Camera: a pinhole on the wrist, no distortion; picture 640 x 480 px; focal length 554.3 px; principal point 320.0 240.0 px. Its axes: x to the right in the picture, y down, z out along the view. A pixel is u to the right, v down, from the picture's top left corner.
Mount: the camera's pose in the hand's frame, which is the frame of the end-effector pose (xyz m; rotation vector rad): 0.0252 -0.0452 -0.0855 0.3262 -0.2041 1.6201
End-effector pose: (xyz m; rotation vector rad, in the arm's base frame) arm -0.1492 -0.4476 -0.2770 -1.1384 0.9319 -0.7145
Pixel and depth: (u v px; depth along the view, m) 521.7 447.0 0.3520
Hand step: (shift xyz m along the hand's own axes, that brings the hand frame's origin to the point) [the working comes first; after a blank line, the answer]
In the camera's frame: 0.1281 0.1315 0.3520

-0.0818 -0.0493 0.2968
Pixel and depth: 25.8 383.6 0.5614
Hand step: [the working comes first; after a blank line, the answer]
In the camera's frame: -0.2980 0.1454 0.5614

-0.0554 -0.5200 0.3540
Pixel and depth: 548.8 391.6 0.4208
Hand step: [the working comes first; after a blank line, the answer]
In the camera's frame: 0.1737 0.1151 0.4208

-0.0620 -0.0275 0.3756
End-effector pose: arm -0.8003 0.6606 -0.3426 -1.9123 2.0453 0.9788
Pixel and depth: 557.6 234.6 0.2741
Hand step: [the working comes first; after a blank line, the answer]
In the camera's frame: 0.1175 -0.0027 0.2741

0.0454 -0.0235 0.2113
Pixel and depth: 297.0 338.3 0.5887
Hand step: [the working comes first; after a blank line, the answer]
In the camera's frame: -0.0244 0.1044 0.5887

-0.0264 -0.2680 0.4675
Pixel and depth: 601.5 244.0 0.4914
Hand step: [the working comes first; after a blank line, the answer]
In the camera's frame: 0.2496 0.0035 0.4914

0.0512 0.0297 0.4599
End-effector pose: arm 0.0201 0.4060 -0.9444 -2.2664 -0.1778 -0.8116
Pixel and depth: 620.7 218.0 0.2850
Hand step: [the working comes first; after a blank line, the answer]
In the camera's frame: 0.1546 -0.0113 0.2850

0.0530 0.0086 0.2332
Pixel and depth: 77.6 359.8 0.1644
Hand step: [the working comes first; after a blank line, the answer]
In the camera's frame: -0.0719 0.0355 0.1644

0.0078 -0.1692 0.0478
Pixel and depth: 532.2 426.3 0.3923
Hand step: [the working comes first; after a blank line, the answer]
In the camera's frame: 0.1502 0.1319 0.3923

-0.0799 -0.0416 0.3420
